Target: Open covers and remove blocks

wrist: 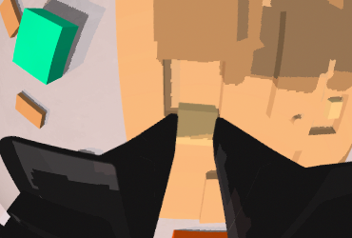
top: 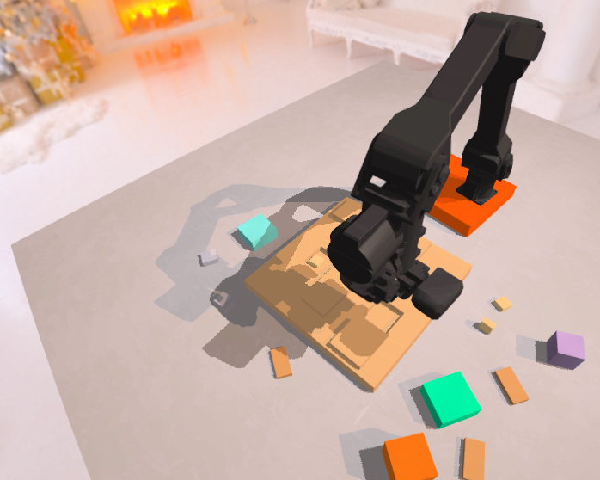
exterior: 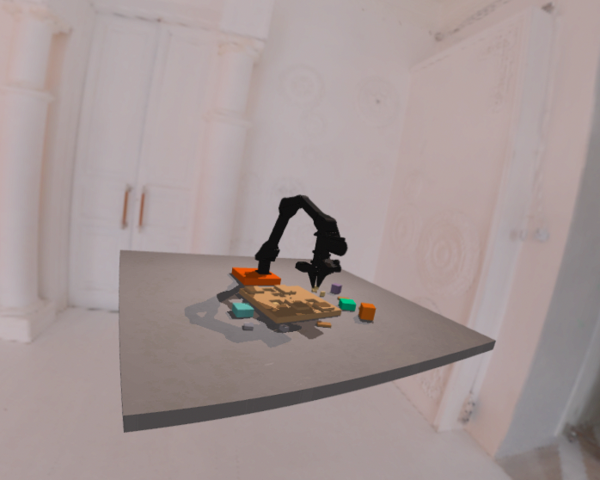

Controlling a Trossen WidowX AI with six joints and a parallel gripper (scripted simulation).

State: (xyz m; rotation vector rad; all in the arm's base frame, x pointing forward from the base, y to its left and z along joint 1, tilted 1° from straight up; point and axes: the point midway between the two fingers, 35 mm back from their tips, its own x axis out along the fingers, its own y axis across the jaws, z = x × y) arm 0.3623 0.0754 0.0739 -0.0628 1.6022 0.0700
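My gripper tip is now 50 mm short of the cyan block, 310 mm to the left of it and 70 mm above it. From my gripper tip the other things lie so: orange block: 130 mm ahead, 170 mm to the left, 50 mm below; purple cube: 170 mm behind, 230 mm to the left, 60 mm below; green block: 20 mm ahead, 160 mm to the left, 70 mm below.
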